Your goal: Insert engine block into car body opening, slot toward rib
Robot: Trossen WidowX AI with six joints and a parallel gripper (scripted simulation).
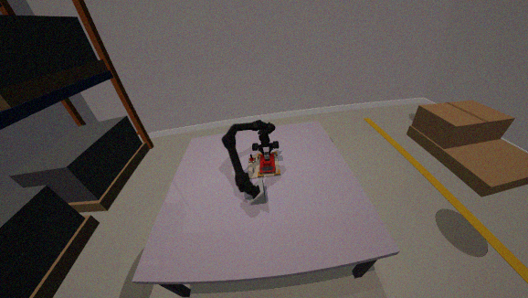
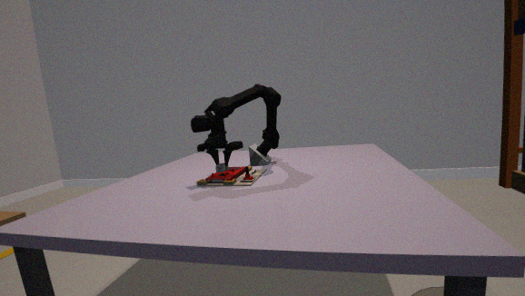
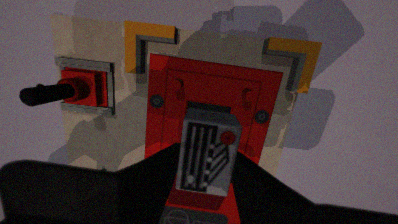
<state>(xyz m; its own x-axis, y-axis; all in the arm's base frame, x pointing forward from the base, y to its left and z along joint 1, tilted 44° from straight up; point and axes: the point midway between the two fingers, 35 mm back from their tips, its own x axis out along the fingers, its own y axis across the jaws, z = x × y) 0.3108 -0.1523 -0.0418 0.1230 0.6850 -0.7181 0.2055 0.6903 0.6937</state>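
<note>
My gripper tip is 10 mm above the grey engine block. From my gripper tip the other things lie so: beige base plate (50 mm below, 30 mm to the left, 30 mm behind).
</note>
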